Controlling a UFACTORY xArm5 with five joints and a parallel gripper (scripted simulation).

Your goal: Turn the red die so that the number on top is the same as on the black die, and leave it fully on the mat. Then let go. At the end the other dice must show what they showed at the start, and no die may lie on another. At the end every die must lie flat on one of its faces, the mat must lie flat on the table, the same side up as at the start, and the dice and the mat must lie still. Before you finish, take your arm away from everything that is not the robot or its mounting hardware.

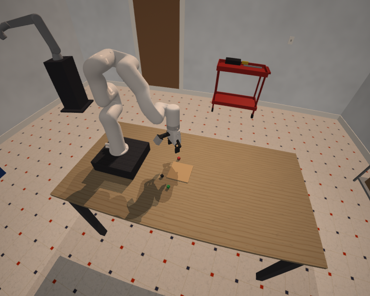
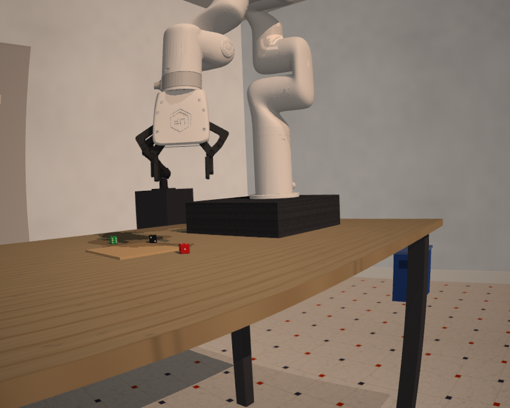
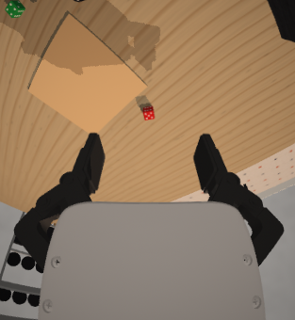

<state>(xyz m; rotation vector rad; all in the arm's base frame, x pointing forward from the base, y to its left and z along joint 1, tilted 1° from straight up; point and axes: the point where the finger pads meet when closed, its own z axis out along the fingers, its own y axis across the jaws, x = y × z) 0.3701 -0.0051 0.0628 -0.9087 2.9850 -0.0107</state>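
Right now my hand is 3 cm short of the red die, 2 cm to the right of it and 13 cm above it. Also, from my hand: black die (6 cm behind, 14 cm to the right, 13 cm below); green die (1 cm behind, 21 cm to the right, 13 cm below); tan mat (5 cm ahead, 9 cm to the right, 13 cm below).
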